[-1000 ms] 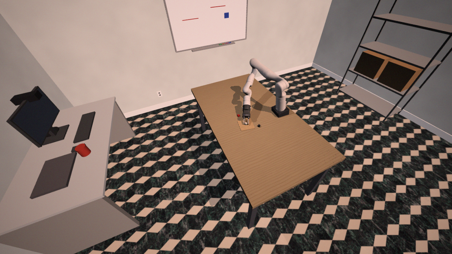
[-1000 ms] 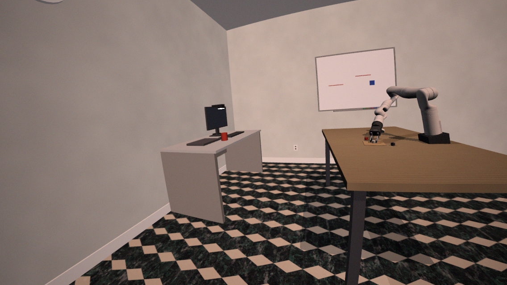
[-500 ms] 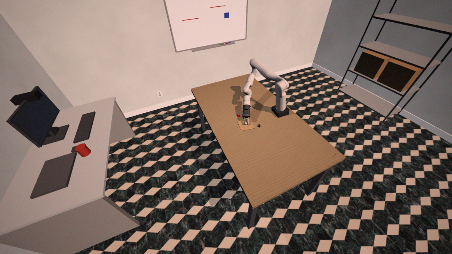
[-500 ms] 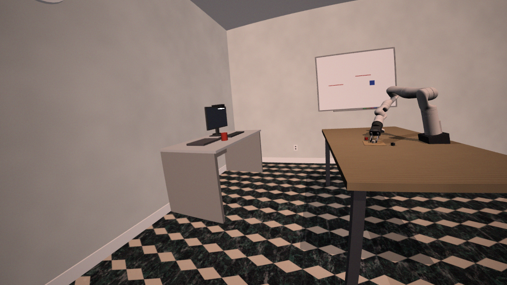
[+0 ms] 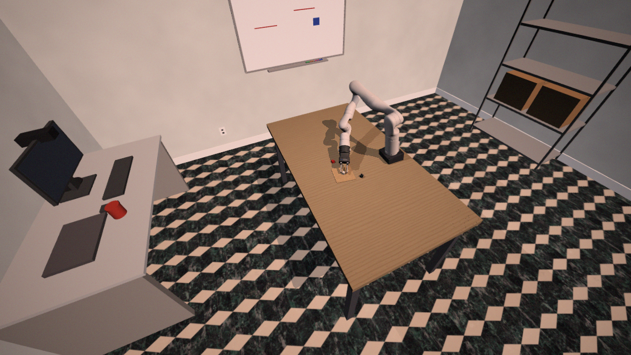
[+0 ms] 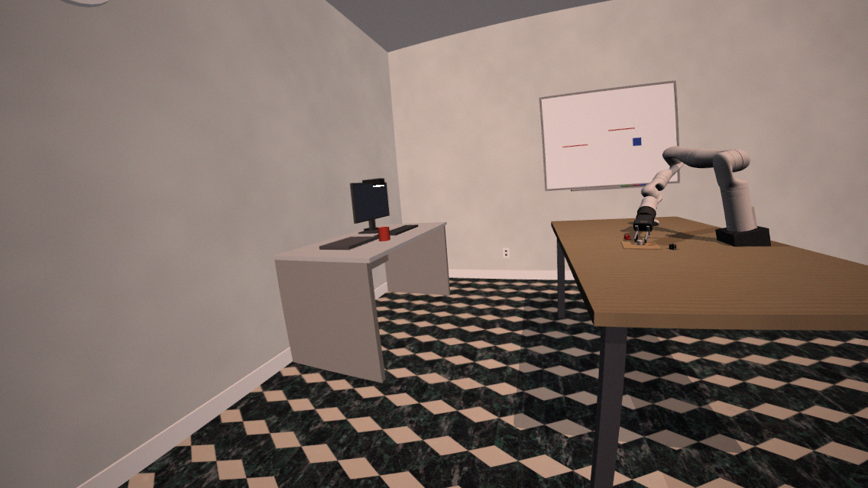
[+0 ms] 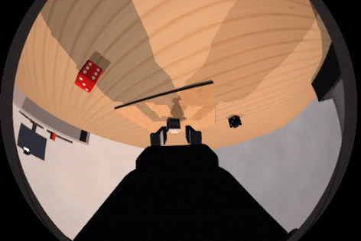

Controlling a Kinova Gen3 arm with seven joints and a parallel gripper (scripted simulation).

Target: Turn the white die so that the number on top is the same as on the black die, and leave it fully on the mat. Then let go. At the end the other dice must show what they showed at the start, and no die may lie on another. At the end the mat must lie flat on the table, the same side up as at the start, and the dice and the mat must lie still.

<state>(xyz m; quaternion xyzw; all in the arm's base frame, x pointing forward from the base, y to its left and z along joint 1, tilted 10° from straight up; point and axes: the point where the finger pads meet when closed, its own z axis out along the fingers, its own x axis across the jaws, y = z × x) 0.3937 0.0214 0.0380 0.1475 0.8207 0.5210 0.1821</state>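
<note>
The white die lies 1 cm ahead of my hand, 1 cm to the left of it and 2 cm below it. From my hand the other things lie so: black die (10 cm behind, 8 cm to the left, 2 cm below); red die (2 cm ahead, 13 cm to the right, 2 cm below); tan mat (1 cm ahead, 1 cm to the left, 3 cm below).
</note>
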